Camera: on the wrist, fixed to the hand. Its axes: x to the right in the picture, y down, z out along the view.
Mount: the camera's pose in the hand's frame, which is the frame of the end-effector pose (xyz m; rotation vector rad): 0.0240 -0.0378 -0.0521 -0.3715 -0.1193 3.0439
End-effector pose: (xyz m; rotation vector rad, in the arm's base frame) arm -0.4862 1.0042 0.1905 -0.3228 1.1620 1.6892
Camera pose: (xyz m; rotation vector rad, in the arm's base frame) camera -0.4809 0.9766 0.1278 -0.9876 -0.1030 -1.3339
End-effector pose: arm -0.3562 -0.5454 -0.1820 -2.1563 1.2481 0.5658
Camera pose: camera -0.3079 -0.5803 -0.1478 -1.0928 -2.0949 -1.0255
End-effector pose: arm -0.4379 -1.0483 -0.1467 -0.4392 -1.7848 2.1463
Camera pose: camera -0.4357 -0.9853 -0.1194 1.3260 -0.0704 -0.2456
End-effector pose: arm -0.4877 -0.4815 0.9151 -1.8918 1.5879 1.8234
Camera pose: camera -0.4316 -0.5125 0.8904 -1.1596 -1.2675 -0.3271
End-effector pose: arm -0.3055 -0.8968 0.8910 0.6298 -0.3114 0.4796
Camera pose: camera -0.2588 -0.8828 0.8426 0.6826 1.0586 -2.5089
